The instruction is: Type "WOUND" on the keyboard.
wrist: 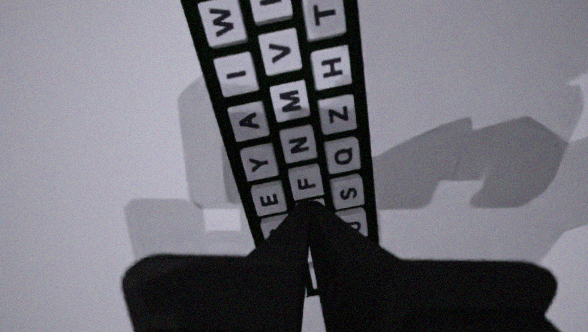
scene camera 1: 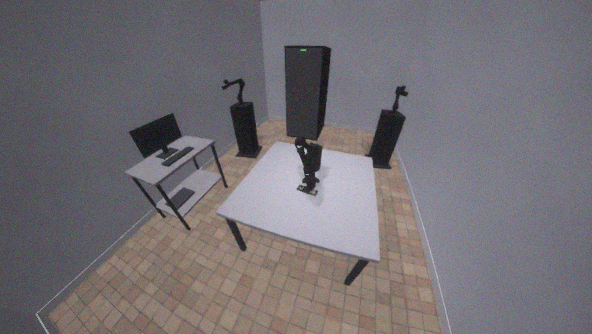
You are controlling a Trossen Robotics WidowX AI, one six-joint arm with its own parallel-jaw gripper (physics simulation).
Observation:
In view: the gripper (wrist: 308,209) and a black keyboard (wrist: 352,37).

